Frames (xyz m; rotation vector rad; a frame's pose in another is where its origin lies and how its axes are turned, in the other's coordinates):
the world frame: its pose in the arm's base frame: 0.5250 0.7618 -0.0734 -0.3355 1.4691 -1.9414
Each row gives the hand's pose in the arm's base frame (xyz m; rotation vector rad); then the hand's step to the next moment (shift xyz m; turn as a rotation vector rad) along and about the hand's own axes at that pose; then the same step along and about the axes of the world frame.
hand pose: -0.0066 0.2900 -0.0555 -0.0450 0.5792 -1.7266
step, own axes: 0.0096 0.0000 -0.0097 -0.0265 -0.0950 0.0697
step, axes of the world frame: 0.0098 0.0091 -0.0028 0.0144 -0.1198 -0.0054
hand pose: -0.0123 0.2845 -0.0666 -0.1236 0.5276 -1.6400
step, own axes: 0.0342 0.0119 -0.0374 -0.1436 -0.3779 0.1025
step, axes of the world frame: 0.0300 0.0425 -0.0022 0.0763 -0.3744 -0.1672
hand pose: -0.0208 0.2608 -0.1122 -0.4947 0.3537 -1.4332
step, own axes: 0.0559 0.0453 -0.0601 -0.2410 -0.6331 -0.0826
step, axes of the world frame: 0.0412 0.0792 0.0286 0.2833 -0.4700 -0.4057
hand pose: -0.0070 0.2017 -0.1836 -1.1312 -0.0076 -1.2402
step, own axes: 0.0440 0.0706 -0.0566 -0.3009 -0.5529 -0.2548
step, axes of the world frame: 0.0310 0.0715 0.0636 0.4111 -0.3201 -0.4356
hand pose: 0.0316 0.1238 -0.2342 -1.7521 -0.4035 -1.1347
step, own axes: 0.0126 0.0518 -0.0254 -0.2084 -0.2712 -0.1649
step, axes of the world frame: 0.0126 0.0315 0.0483 0.2621 -0.1288 -0.2426
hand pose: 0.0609 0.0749 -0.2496 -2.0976 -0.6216 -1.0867
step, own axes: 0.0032 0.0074 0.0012 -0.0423 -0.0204 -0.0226
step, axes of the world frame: -0.0030 0.0035 0.0067 0.0442 0.0016 -0.0276
